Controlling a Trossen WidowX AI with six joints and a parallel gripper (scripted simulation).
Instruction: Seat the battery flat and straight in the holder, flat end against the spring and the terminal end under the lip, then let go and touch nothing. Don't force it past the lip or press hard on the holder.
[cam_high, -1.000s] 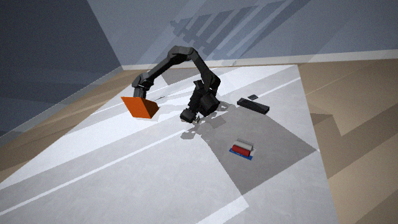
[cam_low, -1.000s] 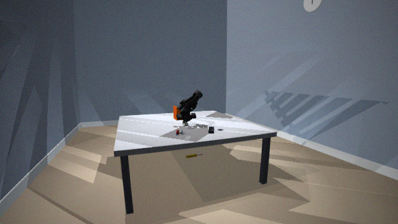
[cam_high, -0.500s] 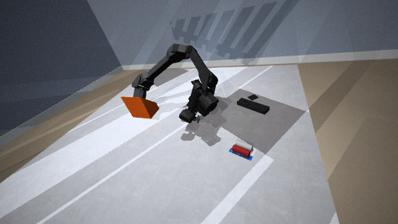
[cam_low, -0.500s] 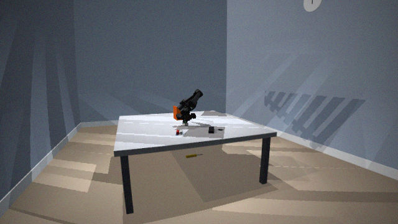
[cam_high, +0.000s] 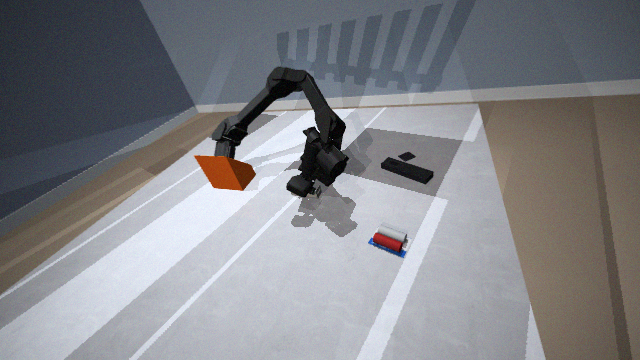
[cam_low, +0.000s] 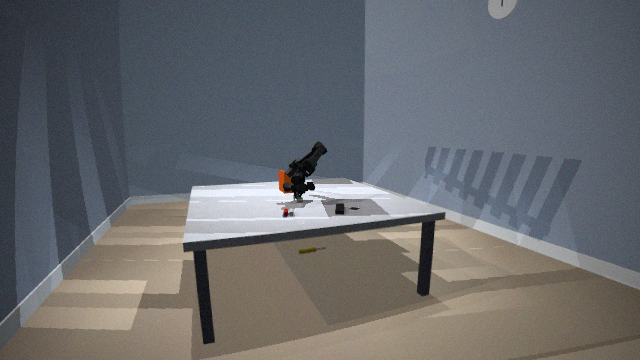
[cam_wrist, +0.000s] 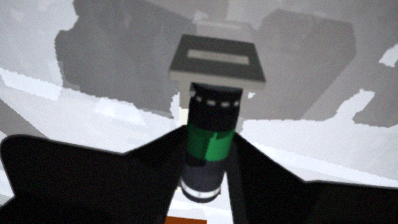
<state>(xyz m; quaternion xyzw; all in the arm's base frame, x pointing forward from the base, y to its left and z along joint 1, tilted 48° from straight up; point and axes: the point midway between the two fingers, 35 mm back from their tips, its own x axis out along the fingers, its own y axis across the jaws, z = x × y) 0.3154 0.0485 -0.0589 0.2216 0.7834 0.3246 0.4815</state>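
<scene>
The battery lies 10 mm above my gripper tip. From my gripper tip the other things lie so: black flat bar 300 mm ahead, 150 mm to the left; then screwdriver 340 mm ahead, 10 mm to the right, 210 mm below; then black tile 290 mm ahead, 240 mm to the left, 20 mm below.
</scene>
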